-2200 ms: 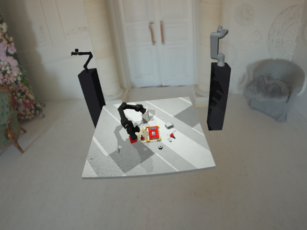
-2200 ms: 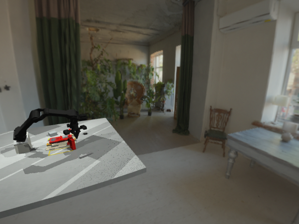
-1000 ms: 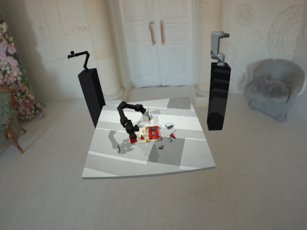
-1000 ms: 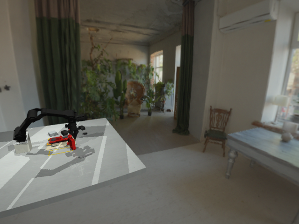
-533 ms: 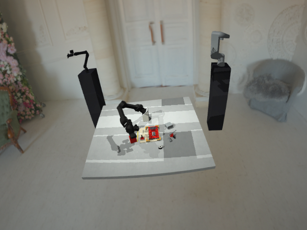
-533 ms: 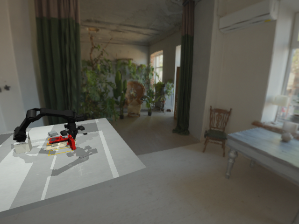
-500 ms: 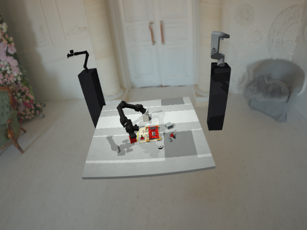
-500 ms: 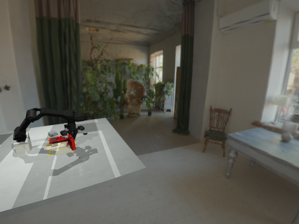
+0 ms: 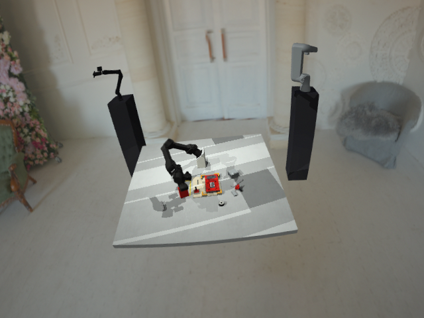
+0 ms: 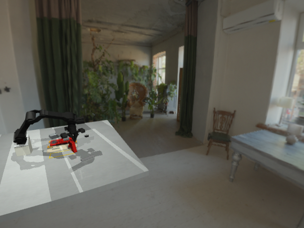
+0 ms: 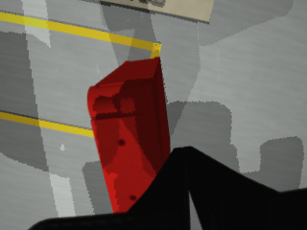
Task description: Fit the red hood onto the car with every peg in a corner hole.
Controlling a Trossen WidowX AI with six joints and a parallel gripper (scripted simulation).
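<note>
Right now my gripper tip is 30 mm above the red hood and 20 mm past it. Also, from my gripper tip: black wheel 300 mm to the left, 70 mm below, 70 mm ahead; then grey bar 160 mm to the right, 100 mm ahead, 70 mm below.
</note>
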